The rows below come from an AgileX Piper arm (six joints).
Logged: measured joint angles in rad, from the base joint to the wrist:
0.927 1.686 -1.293 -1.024 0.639 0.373
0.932 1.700 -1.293 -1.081 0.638 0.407
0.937 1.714 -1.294 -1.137 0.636 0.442
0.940 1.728 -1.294 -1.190 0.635 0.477
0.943 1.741 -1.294 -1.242 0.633 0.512
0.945 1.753 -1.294 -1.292 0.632 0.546
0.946 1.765 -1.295 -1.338 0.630 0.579
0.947 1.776 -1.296 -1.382 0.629 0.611
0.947 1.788 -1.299 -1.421 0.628 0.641
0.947 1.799 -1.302 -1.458 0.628 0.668
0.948 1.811 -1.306 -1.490 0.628 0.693
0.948 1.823 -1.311 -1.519 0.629 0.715
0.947 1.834 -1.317 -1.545 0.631 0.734
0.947 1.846 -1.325 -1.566 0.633 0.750
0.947 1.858 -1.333 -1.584 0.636 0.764
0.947 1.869 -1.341 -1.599 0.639 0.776
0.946 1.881 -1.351 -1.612 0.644 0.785
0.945 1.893 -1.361 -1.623 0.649 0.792
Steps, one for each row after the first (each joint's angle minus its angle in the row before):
0.005 0.014 0.000 -0.057 -0.001 0.034
0.005 0.014 -0.001 -0.056 -0.002 0.035
0.003 0.014 0.000 -0.053 -0.001 0.035
0.003 0.013 0.000 -0.052 -0.002 0.035
0.002 0.012 0.000 -0.050 -0.001 0.034
0.001 0.012 -0.001 -0.046 -0.002 0.033
0.001 0.011 -0.001 -0.044 -0.001 0.032
0.000 0.012 -0.003 -0.039 -0.001 0.030
0.000 0.011 -0.003 -0.037 0.000 0.027
0.001 0.012 -0.004 -0.032 0.000 0.025
0.000 0.012 -0.005 -0.029 0.001 0.022
-0.001 0.011 -0.006 -0.026 0.002 0.019
0.000 0.012 -0.008 -0.021 0.002 0.016
0.000 0.012 -0.008 -0.018 0.003 0.014
0.000 0.011 -0.008 -0.015 0.003 0.012
-0.001 0.012 -0.010 -0.013 0.005 0.009
-0.001 0.012 -0.010 -0.011 0.005 0.007

